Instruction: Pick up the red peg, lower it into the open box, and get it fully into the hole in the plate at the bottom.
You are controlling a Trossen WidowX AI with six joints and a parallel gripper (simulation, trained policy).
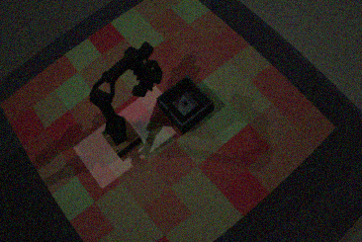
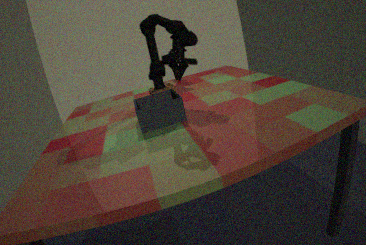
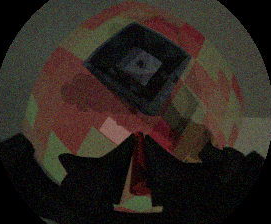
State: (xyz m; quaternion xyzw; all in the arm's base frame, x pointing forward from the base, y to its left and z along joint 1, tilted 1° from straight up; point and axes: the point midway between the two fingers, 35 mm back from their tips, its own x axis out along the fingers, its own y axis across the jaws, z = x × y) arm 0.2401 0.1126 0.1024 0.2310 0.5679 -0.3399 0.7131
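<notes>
The dark box is 120 mm to the right of my gripper tip, 110 mm ahead of it and 100 mm below it. Also, from my gripper tip: red peg: 20 mm above, 10 mm to the left, 10 mm behind.
</notes>
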